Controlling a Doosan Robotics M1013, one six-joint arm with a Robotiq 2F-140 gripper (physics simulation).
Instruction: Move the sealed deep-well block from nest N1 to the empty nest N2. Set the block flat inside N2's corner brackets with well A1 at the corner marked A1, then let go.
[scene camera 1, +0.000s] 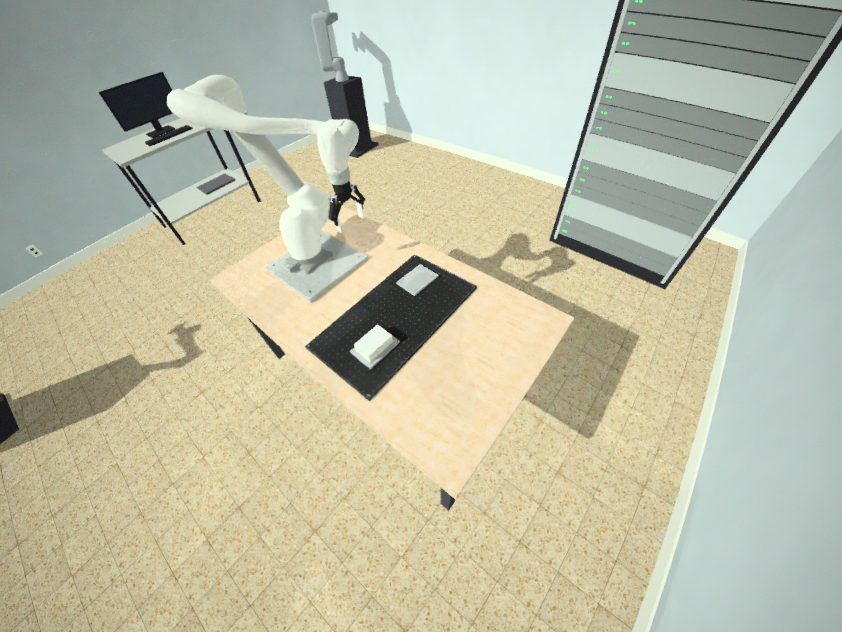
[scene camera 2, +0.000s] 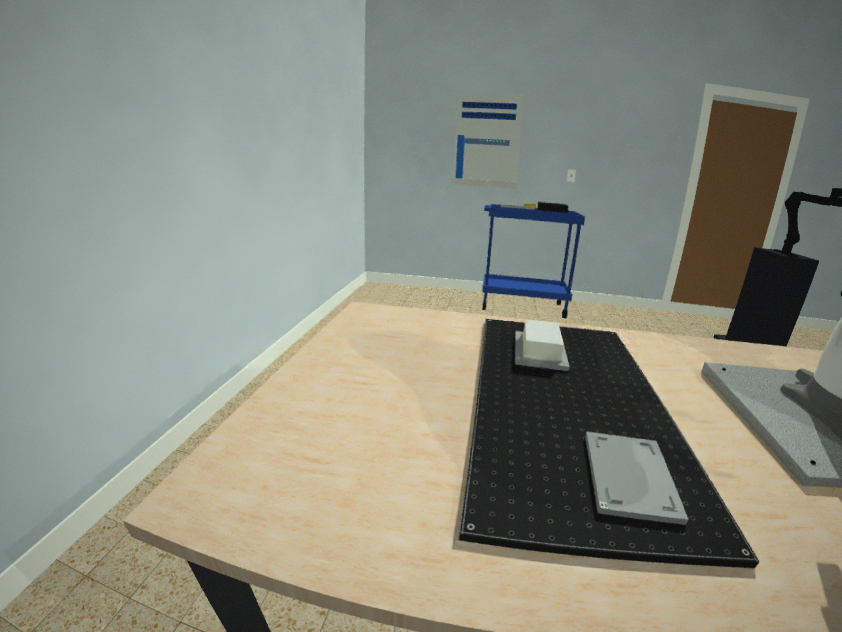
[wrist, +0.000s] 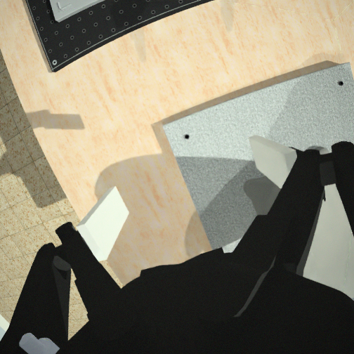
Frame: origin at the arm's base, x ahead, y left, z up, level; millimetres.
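Seen in the pictures: gripper, fingertip midpoint: (scene camera 1: 351, 223); arm's base at its link origin: (scene camera 1: 309, 258) (scene camera 2: 841, 412).
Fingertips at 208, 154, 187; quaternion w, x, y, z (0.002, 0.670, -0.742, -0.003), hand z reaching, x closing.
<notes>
Offsets run from my fingertips to a thing's top centre, as dx, dy, dz. Level surfaces: height alone.
The sealed deep-well block @(+422, -389, -145) (scene camera 1: 374, 342) (scene camera 2: 542, 341), a white box, sits on the grey plate of nest N1 (scene camera 1: 371, 363) (scene camera 2: 519, 348). The flat grey plate of nest N2 @(+355, +9, -184) (scene camera 1: 416, 279) (scene camera 2: 635, 479) carries no block; part of it shows in the wrist view (wrist: 75, 7). Its dark corner brackets show in scene camera 2, with a small pale mark at the near left corner, too small to read. My gripper (scene camera 1: 350, 219) (wrist: 184, 177) is open and empty, pointing down, raised near the table edge beside the robot base, well away from block and nests.
Both nests stand on a black perforated board @(dz -199) (scene camera 1: 442, 302) (scene camera 2: 544, 421) (wrist: 85, 37) on the wooden table @(dz -212) (scene camera 1: 476, 367) (scene camera 2: 306, 442) (wrist: 125, 90). The robot's grey base plate (scene camera 1: 319, 282) (scene camera 2: 765, 414) (wrist: 225, 115) is beside the board. A tall equipment rack (scene camera 1: 608, 261) stands beyond the table.
</notes>
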